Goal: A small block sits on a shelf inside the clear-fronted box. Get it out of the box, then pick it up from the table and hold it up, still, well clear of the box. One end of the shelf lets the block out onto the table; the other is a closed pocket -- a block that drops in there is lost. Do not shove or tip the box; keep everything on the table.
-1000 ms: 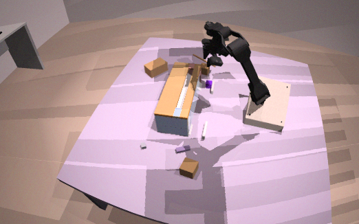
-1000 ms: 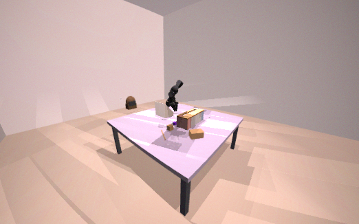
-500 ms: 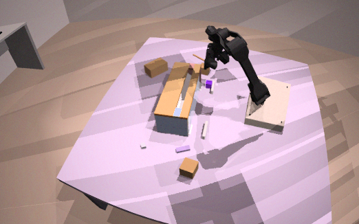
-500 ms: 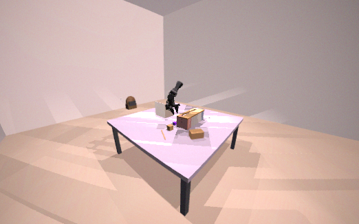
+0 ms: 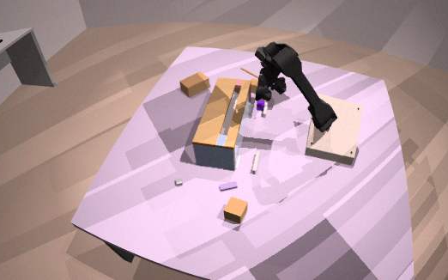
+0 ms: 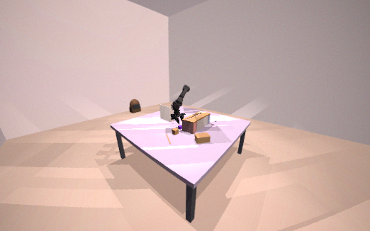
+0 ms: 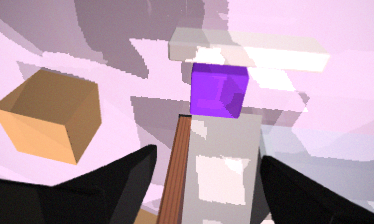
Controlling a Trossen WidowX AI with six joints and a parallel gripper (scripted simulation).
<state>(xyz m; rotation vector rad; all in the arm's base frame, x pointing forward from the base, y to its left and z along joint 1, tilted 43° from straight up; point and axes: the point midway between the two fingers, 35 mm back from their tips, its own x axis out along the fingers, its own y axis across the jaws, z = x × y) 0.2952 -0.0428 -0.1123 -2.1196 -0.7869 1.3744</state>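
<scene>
The purple block is 2 cm behind my gripper tip and 5 cm below it. The rest, counted from my gripper tip: thin wooden rod 9 cm ahead, 24 cm to the right, 6 cm below; then orange cube 5 cm ahead, 12 cm to the right, 4 cm below; then clear-fronted box 3 cm ahead, 17 cm to the left.
</scene>
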